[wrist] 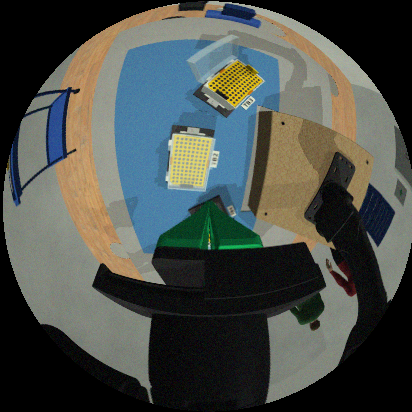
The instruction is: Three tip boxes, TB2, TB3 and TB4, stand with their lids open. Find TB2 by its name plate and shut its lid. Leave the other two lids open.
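Places are measured from the arm's base along level axes (x right, y back, z down), in centimetres.
Where they show: gripper, fingertip midpoint: [208, 206]; arm's base, origin of the base link: [330, 191].
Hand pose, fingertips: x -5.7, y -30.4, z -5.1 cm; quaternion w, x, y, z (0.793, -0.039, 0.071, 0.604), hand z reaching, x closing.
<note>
Each offset is from my fingertips to the top centre of the thing. "spot": to the spot under its first point. Level surfaces: height alone.
The tip box TB2 @(dx -0.9, dy +0.2, dz +16.7 cm) [191, 161] stands in the middle of the wrist view, its name plate @(spot: dx -0.6, dy +6.1, dz +24.2 cm) [215, 159] on its right side. Its clear lid lies flat over the pale yellow tip rack and looks shut. The tip box TB3 @(dx +20.5, dy +3.6, dz +16.9 cm) [235, 84] stands further up and to the right, turned at an angle; its clear lid @(spot: dx +22.8, dy -2.9, dz +15.2 cm) [212, 59] stands open on its upper left side. A third box shows as a dark corner behind the fingertips, with a small name plate @(spot: dx -15.6, dy +16.2, dz +24.2 cm) [231, 210] too small to read surely; its lid is hidden. My green-fingered gripper [208, 206] is shut and empty, below TB2 in the view.
The boxes stand on a blue mat @(dz +24.4 cm) [142, 100]. A tan board [295, 165] with a raised dark side lies to the right, carrying a black arm mount [330, 187]. A blue frame [57, 125] stands at the left beyond the wooden edge [77, 150]. Blue objects [232, 19] show at the top.
</note>
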